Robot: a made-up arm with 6 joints.
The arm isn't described. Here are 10 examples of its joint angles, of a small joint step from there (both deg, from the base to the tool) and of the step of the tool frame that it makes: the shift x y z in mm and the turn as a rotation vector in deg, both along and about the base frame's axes.
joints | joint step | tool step
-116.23 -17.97 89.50 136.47 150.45 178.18 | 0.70 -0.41 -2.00 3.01 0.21 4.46 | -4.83 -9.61 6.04 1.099 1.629 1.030
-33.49 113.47 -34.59 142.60 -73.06 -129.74 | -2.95 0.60 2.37 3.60 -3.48 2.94 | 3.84 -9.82 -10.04 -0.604 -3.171 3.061
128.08 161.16 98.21 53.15 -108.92 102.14 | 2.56 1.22 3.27 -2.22 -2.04 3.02 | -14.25 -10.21 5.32 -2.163 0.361 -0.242
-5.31 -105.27 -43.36 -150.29 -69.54 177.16 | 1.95 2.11 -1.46 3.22 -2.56 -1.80 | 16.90 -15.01 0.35 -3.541 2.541 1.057
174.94 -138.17 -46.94 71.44 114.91 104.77 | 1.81 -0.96 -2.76 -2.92 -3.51 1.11 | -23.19 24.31 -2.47 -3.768 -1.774 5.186
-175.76 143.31 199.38 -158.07 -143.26 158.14 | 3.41 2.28 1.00 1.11 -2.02 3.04 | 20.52 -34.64 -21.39 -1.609 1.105 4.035
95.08 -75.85 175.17 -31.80 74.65 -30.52 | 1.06 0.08 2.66 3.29 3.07 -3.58 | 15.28 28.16 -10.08 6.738 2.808 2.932
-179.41 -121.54 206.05 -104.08 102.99 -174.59 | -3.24 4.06 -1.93 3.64 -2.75 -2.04 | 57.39 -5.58 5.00 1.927 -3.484 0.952
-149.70 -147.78 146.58 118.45 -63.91 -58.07 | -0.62 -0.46 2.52 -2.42 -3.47 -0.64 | -23.94 -8.23 14.11 -1.358 5.088 -4.264
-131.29 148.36 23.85 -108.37 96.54 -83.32 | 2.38 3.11 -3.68 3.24 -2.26 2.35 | 32.41 54.55 29.25 3.769 -8.530 3.012
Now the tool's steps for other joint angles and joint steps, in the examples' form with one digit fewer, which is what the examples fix.
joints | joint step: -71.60 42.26 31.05 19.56 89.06 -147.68 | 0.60 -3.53 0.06 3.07 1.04 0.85
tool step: 3.0 25.8 57.6 -5.60 1.38 0.69
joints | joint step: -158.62 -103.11 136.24 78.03 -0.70 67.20 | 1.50 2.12 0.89 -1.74 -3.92 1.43
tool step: 4.7 25.6 24.2 3.98 -0.72 3.21
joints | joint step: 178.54 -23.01 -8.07 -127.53 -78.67 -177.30 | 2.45 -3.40 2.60 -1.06 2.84 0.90
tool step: 39.2 -10.9 34.1 -1.65 4.95 0.07
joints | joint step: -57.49 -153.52 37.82 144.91 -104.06 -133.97 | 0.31 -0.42 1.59 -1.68 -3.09 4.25
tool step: 0.4 -11.5 -19.5 -3.85 2.11 4.72
